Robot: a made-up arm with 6 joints. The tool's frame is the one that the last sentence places.
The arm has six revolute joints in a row. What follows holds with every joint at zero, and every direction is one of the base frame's.
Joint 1 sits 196 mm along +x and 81 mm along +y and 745 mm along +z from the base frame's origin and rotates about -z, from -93.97 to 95.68 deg.
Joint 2 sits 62 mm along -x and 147 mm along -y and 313 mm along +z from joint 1 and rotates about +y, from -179.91 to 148.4 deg.
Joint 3 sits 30 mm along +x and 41 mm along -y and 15 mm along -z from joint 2 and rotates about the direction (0.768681, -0.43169, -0.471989), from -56.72 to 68.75 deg.
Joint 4 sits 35 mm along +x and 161 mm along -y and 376 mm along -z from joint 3 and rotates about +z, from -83.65 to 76.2 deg.
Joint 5 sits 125 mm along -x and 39 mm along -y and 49 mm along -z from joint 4 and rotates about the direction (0.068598, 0.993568, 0.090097), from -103.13 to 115.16 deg.
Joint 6 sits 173 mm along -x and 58 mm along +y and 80 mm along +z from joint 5 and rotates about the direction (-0.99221, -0.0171, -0.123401), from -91.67 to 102.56 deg.
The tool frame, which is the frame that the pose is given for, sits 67 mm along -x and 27 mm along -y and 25 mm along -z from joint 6; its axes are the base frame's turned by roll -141.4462, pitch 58.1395 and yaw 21.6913 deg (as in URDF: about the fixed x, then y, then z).
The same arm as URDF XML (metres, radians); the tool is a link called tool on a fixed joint. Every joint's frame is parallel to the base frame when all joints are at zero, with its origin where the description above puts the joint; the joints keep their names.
<robot name="arm">
<joint name="joint 1" type="revolute"><parent link="base"/><child link="link1"/><origin xyz="0.196 0.081 0.745"/><axis xyz="0 0 -1"/><limit lower="-1.6401" upper="1.6699"/></joint>
<joint name="joint 2" type="revolute"><parent link="link1"/><child link="link2"/><origin xyz="-0.062 -0.147 0.313"/><axis xyz="0 1 0"/><limit lower="-3.14" upper="2.5901"/></joint>
<joint name="joint 3" type="revolute"><parent link="link2"/><child link="link3"/><origin xyz="0.03 -0.041 -0.015"/><axis xyz="0.768681 -0.43169 -0.471989"/><limit lower="-0.99" upper="1.1999"/></joint>
<joint name="joint 4" type="revolute"><parent link="link3"/><child link="link4"/><origin xyz="0.035 -0.161 -0.376"/><axis xyz="0 0 1"/><limit lower="-1.46" upper="1.3299"/></joint>
<joint name="joint 5" type="revolute"><parent link="link4"/><child link="link5"/><origin xyz="-0.125 -0.039 -0.049"/><axis xyz="0.068598 0.993568 0.090097"/><limit lower="-1.8" upper="2.0099"/></joint>
<joint name="joint 6" type="revolute"><parent link="link5"/><child link="link6"/><origin xyz="-0.173 0.058 0.08"/><axis xyz="-0.99221 -0.0171 -0.123401"/><limit lower="-1.5999" upper="1.79"/></joint>
<joint name="tool_fixed" type="fixed"><parent link="link6"/><child link="tool"/><origin xyz="-0.067 -0.027 -0.025" rpy="-2.4687 1.0147 0.3786"/></joint>
<link name="base"/>
<link name="link1"/>
<link name="link2"/>
<link name="link3"/>
<link name="link4"/>
<link name="link5"/>
<link name="link6"/>
<link name="tool"/>
</robot>

